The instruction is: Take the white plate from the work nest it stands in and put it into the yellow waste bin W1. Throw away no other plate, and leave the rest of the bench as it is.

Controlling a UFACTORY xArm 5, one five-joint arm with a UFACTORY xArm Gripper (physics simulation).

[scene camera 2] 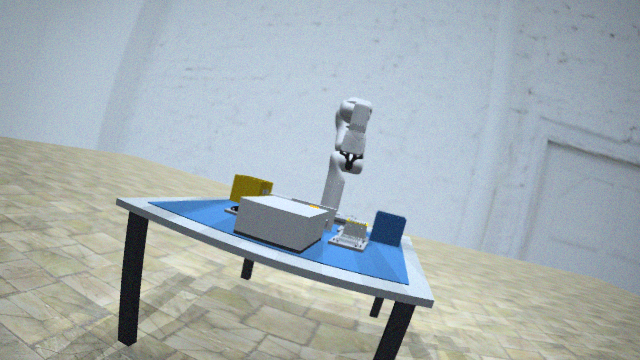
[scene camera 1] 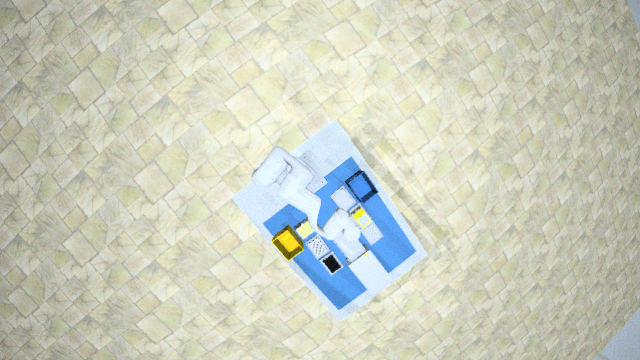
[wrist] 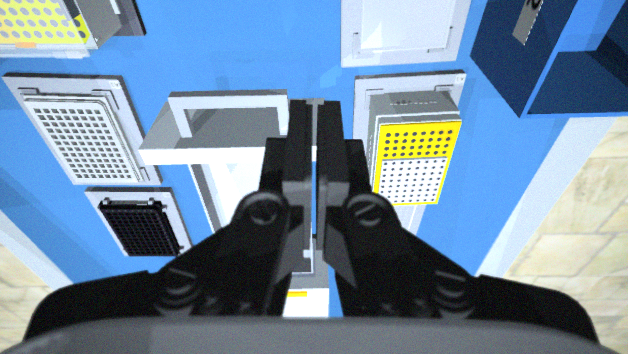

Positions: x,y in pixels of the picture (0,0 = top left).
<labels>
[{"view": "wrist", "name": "my gripper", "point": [314,136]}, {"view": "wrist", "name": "black plate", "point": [143,230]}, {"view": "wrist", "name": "yellow-and-white tip rack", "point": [411,135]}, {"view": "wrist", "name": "large grey box-shaped device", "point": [308,296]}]
</labels>
